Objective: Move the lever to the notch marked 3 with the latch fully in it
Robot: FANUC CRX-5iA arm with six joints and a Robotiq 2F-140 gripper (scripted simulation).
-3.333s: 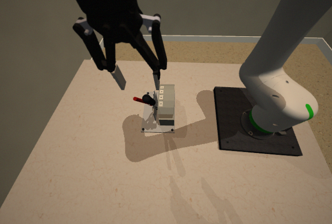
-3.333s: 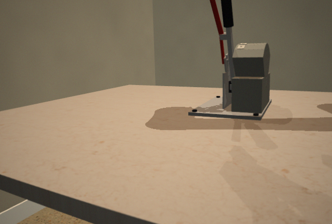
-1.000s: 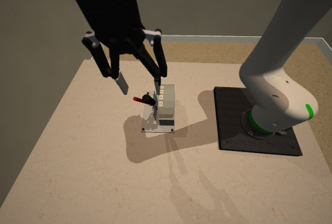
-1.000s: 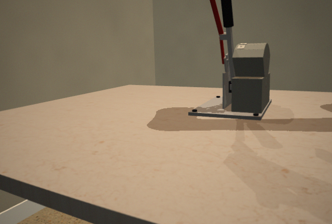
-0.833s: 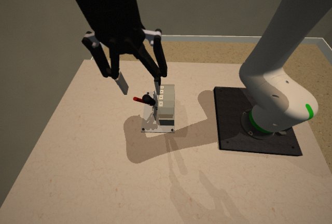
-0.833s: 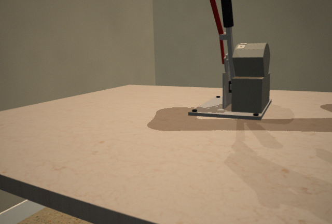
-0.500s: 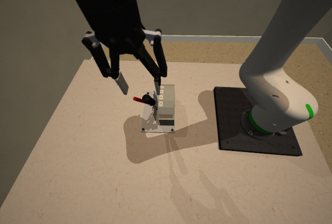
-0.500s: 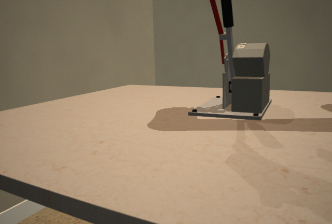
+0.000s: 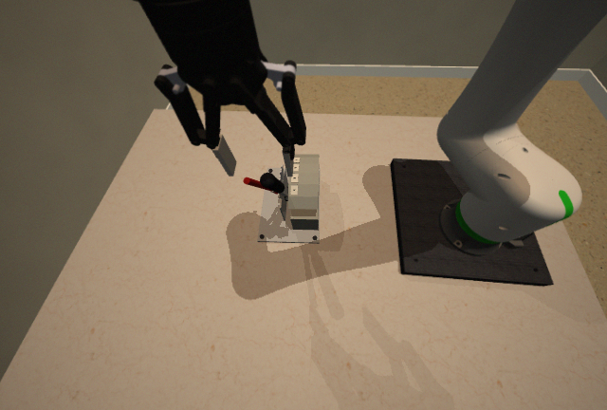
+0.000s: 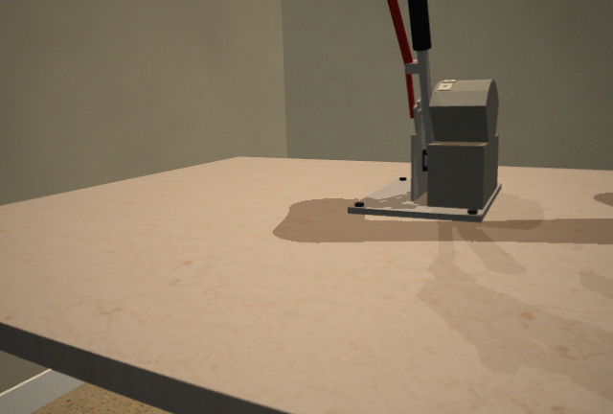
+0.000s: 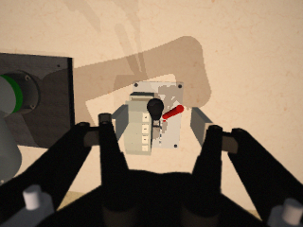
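Now: the red bar 170 mm below my hand, 50 mm to the right of it and 10 mm ahead of it.
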